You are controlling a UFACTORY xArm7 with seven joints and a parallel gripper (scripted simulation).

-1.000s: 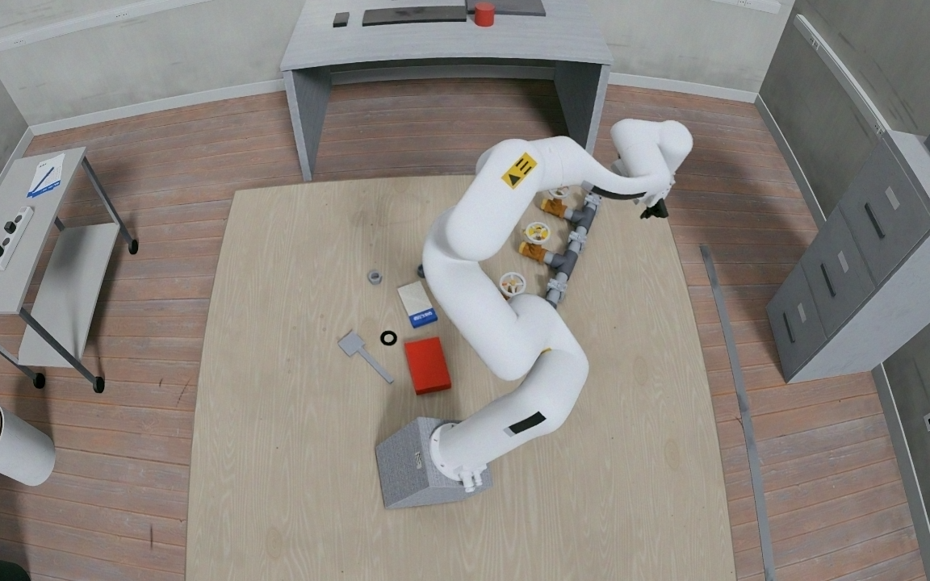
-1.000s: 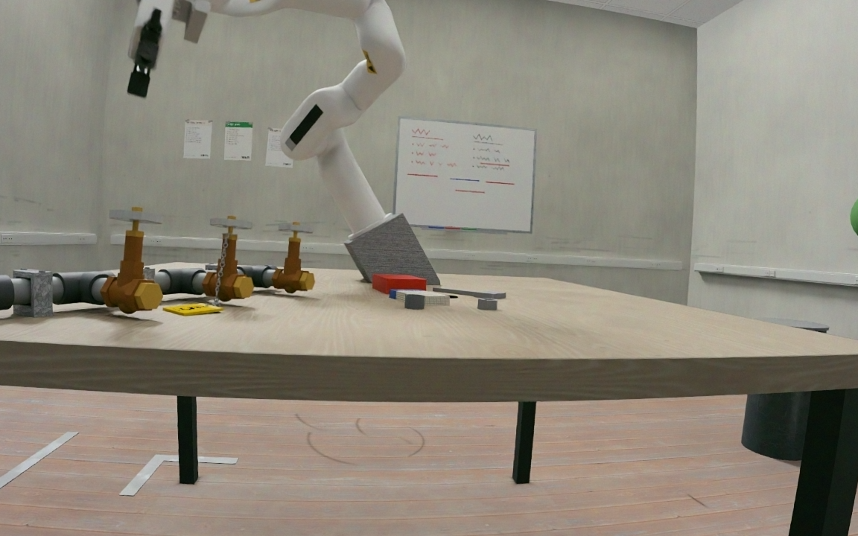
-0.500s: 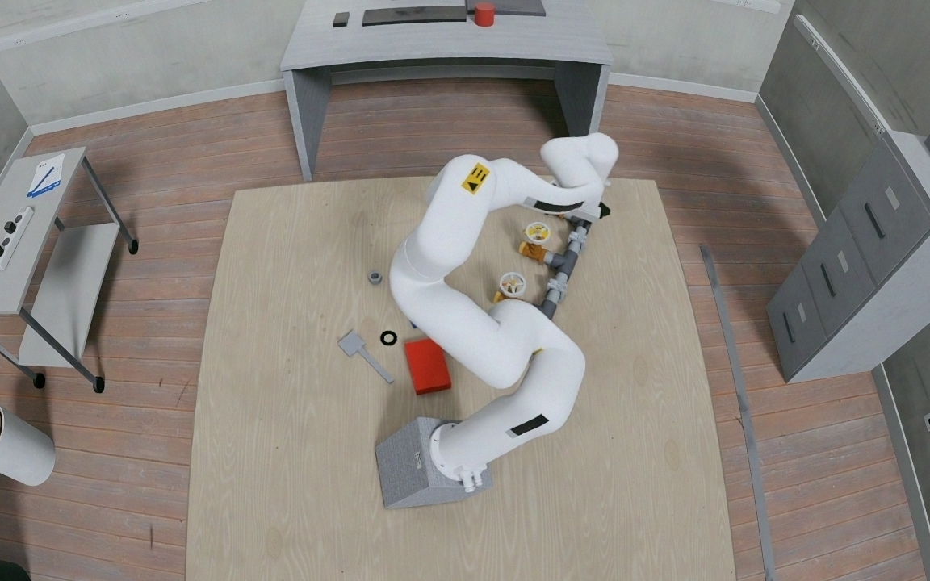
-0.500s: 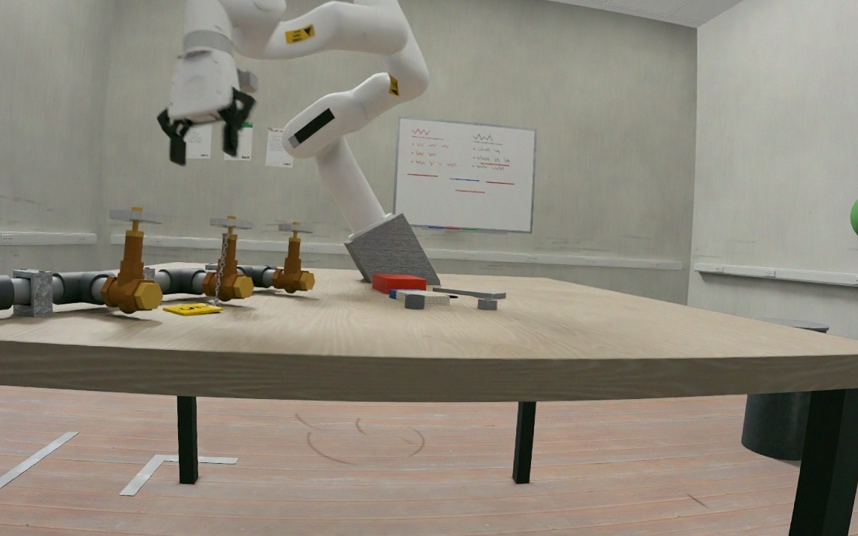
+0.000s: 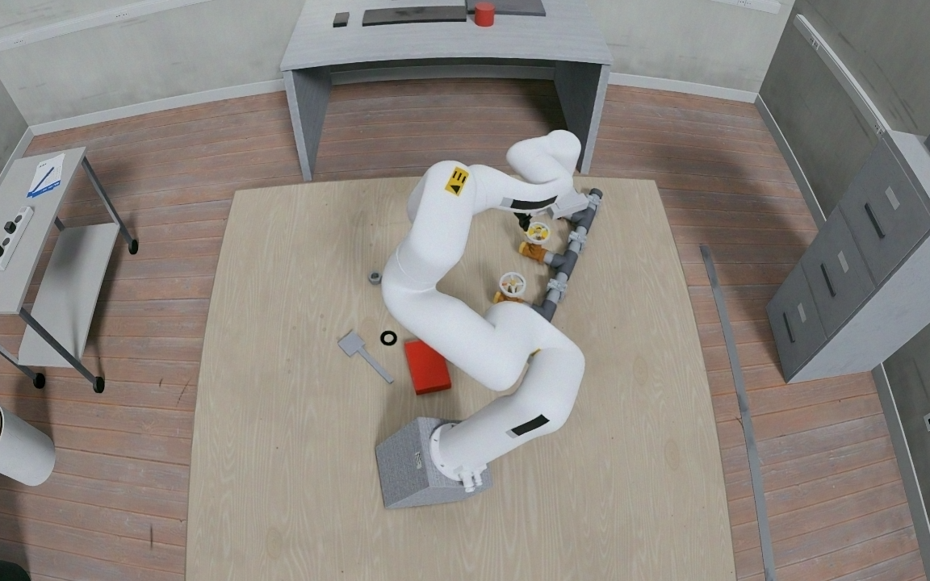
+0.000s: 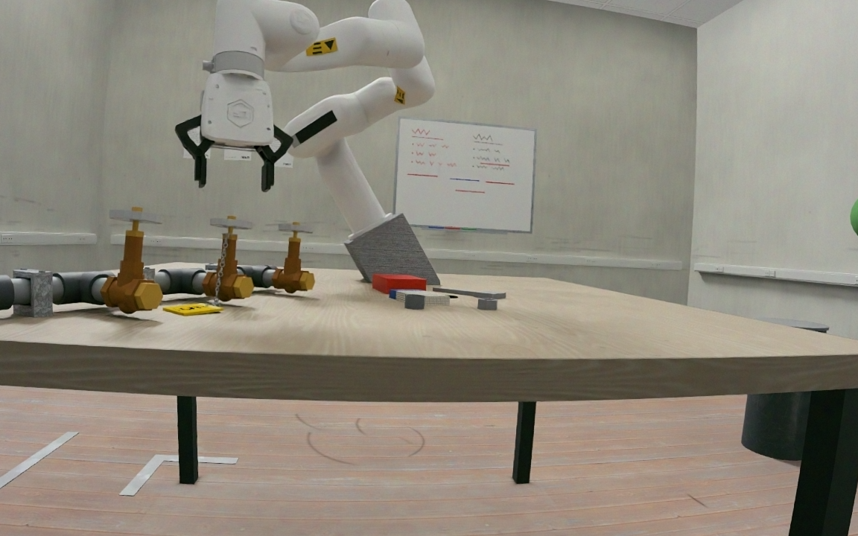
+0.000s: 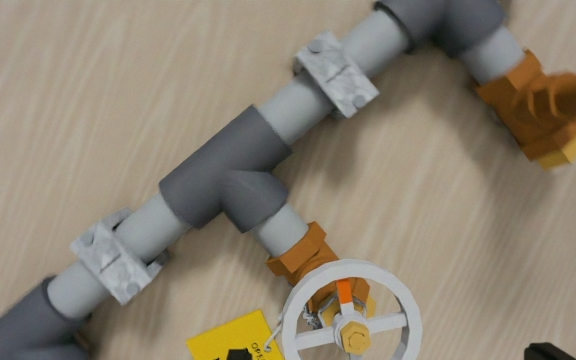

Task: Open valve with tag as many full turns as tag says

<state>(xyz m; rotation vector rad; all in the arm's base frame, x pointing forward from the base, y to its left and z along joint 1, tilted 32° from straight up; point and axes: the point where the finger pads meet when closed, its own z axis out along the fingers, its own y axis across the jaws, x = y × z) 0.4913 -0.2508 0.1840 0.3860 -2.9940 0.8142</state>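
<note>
Right now the yellow tag is 80 mm ahead of my hand, 30 mm to the right of it and 170 mm below it. Also, from my hand: blue-and-white box 60 mm behind, 310 mm to the left, 170 mm below; then red block 230 mm behind, 320 mm to the left, 160 mm below; then grey nut 30 mm ahead, 390 mm to the left, 170 mm below.
</note>
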